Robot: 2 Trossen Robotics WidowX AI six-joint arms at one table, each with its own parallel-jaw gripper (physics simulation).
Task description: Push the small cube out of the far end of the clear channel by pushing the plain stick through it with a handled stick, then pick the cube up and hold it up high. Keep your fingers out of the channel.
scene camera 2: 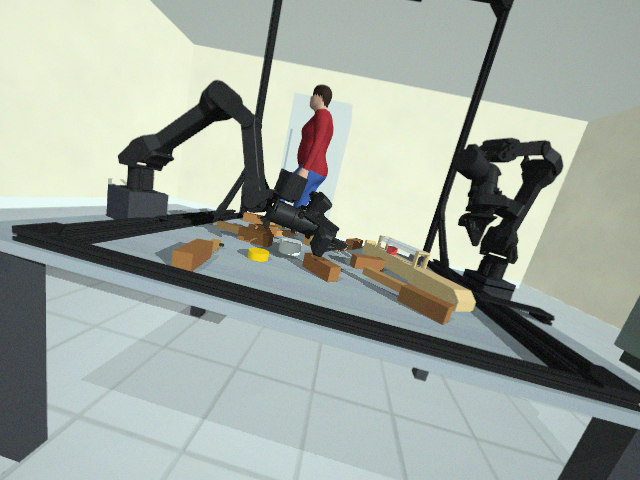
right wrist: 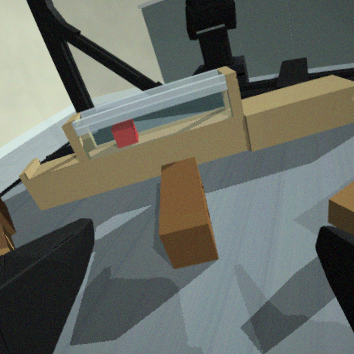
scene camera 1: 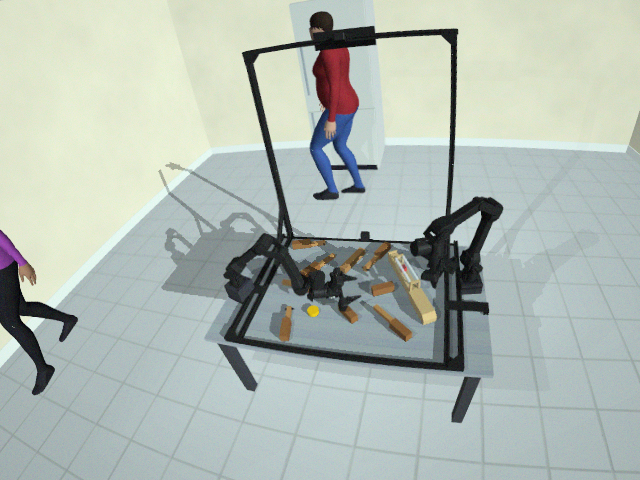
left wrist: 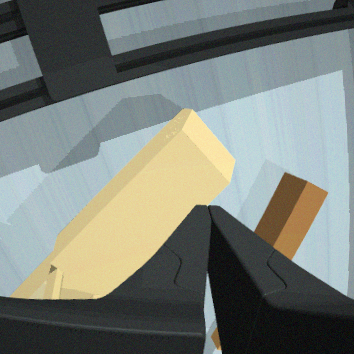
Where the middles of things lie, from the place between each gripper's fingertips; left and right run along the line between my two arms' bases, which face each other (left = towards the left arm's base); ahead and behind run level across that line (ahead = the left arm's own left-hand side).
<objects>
Now: left hand 15 cm past the tan wooden base (scene camera 2: 420, 277), 10 cm above it and 8 cm to the left of it. Round my left hand: clear channel (scene camera 2: 400, 250) 19 cm behind, 9 cm to the right, 8 cm below.
I see my right gripper 21 cm to the right of the clear channel, 10 cm past it and 2 cm above it. Round my right hand: tan wooden base (23 cm to the left, 6 cm behind, 4 cm below).
</objects>
